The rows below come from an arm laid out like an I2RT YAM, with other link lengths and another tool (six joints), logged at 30 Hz.
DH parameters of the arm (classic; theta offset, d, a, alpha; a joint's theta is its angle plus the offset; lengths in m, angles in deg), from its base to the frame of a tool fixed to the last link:
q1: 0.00 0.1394 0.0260 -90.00
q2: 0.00 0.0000 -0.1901 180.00
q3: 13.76 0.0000 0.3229 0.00
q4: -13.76 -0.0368 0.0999 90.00
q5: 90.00 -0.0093 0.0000 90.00
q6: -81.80 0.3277 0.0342 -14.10
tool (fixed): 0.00 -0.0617 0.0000 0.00
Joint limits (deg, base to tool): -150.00..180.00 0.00..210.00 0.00..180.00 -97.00..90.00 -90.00..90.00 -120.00..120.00
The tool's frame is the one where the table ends.
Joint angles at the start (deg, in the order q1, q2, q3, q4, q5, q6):
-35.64, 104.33, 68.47, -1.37, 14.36, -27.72
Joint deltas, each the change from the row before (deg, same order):
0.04, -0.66, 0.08, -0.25, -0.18, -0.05
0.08, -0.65, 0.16, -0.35, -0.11, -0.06
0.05, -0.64, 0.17, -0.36, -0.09, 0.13
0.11, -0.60, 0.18, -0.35, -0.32, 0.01
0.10, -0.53, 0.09, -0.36, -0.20, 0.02
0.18, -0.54, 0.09, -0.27, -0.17, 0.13
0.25, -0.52, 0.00, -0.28, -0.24, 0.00
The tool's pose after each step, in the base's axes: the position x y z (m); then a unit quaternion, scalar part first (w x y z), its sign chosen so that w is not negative. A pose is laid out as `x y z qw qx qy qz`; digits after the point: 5 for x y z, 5 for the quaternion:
0.55601 -0.40296 0.01689 0.40833 0.82684 -0.21924 0.31865
0.55778 -0.40239 0.02411 0.40881 0.82531 -0.21842 0.32253
0.55918 -0.40221 0.03138 0.40886 0.82349 -0.21936 0.32646
0.56168 -0.40054 0.03821 0.40758 0.82253 -0.21813 0.33127
0.56318 -0.39900 0.04326 0.40663 0.82200 -0.21723 0.33435
0.56533 -0.39696 0.04898 0.40551 0.82097 -0.21682 0.33846
0.56774 -0.39361 0.05336 0.40385 0.82091 -0.21451 0.34205

